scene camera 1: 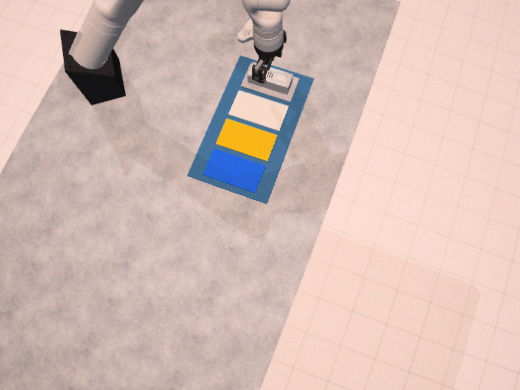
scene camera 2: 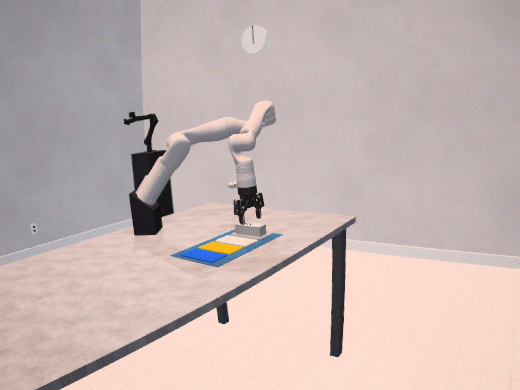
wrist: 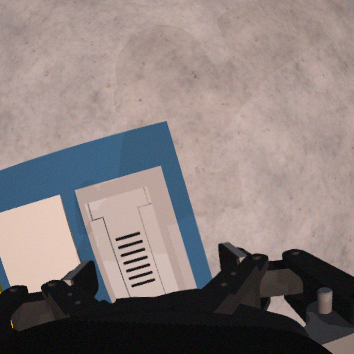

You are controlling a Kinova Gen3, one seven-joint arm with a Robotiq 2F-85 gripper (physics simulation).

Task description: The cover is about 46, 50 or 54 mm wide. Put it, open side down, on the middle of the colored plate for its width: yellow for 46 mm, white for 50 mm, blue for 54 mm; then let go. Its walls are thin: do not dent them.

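Pixels of known places: gripper, fingertip midpoint: [scene camera 1: 270, 68] [scene camera 2: 251, 221] [wrist: 157, 266]; arm's base, origin of the base link: [scene camera 1: 88, 54] [scene camera 2: 145, 199].
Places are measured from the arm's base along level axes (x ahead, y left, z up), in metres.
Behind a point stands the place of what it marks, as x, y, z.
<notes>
The light grey cover [scene camera 1: 281, 78] {0.491, 0.147, -0.103} [scene camera 2: 250, 230] {0.473, 0.126, -0.121} [wrist: 107, 212] {0.407, 0.141, -0.103} lies open side down, slotted top up, on a grey plate [scene camera 1: 265, 91] {0.454, 0.116, -0.144} [wrist: 155, 176] {0.391, 0.183, -0.143} at the far end of the mat. My gripper [scene camera 1: 260, 75] [scene camera 2: 250, 218] {0.452, 0.163, -0.096} [wrist: 157, 266] {0.452, 0.163, -0.096} is open and empty. Its fingertips are a little above the cover in scene camera 2, one toward each long side in the wrist view. The cover's near end is hidden in the wrist view. Beside it lies the white plate [scene camera 1: 258, 110] {0.456, 0.052, -0.143} [scene camera 2: 235, 240] {0.446, 0.060, -0.147} [wrist: 37, 240] {0.416, 0.061, -0.143}, then the yellow plate [scene camera 1: 246, 139] {0.454, -0.042, -0.143} [scene camera 2: 220, 248] {0.462, -0.052, -0.143}, then the blue plate [scene camera 1: 234, 170] {0.454, -0.137, -0.143} [scene camera 2: 202, 255] {0.460, -0.149, -0.140}.
The plates lie on a flat dark blue mat [scene camera 1: 287, 125] {0.546, 0.036, -0.147} [scene camera 2: 270, 237] {0.550, 0.148, -0.148} [wrist: 100, 155] {0.358, 0.141, -0.147} on the grey table [scene camera 1: 125, 275] {0.283, -0.494, -0.150} [scene camera 2: 75, 280] {0.233, -0.551, -0.149}. The arm's black base [scene camera 1: 95, 82] {0.029, -0.052, -0.043} [scene camera 2: 145, 220] {0.039, -0.046, -0.082} stands to the left. The table's long edge runs to the right of the mat.
</notes>
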